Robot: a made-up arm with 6 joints.
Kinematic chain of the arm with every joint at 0, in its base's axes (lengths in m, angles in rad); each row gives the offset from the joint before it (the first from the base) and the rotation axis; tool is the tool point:
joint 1: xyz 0 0 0.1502 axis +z
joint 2: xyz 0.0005 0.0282 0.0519 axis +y
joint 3: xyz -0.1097 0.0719 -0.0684 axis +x
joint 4: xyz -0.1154 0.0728 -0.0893 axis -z
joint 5: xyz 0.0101 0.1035 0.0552 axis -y
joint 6: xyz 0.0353 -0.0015 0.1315 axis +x
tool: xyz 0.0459 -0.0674 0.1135
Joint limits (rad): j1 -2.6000..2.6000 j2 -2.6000..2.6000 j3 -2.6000..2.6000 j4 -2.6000..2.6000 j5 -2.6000..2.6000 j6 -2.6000..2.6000
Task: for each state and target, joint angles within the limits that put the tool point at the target. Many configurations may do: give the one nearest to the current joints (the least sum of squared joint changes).
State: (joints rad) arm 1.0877 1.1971 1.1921 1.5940 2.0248 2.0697
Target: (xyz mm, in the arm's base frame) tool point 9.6 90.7 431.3
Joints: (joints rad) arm 0.6766 1.5768 1.6385 1.4574 1.9252 1.7502
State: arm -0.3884 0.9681 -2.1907 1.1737 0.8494 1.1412
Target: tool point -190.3 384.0 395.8
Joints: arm -0.6601 1.1557 -1.7369 0.8336 1.1967 0.3624
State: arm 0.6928 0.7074 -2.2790 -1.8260 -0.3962 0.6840
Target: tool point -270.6 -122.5 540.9
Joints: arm 0.5664 1.5980 -2.2293 -2.2428 -0.5332 0.4789
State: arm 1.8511 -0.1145 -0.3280 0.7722 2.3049 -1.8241
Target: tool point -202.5 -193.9 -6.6
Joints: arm 2.2074 0.1410 -0.4516 1.4711 2.3212 -2.2531
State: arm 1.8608 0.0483 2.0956 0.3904 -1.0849 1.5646
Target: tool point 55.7 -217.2 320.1
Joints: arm 2.4728 0.1673 2.1560 0.1207 -1.5792 2.1155
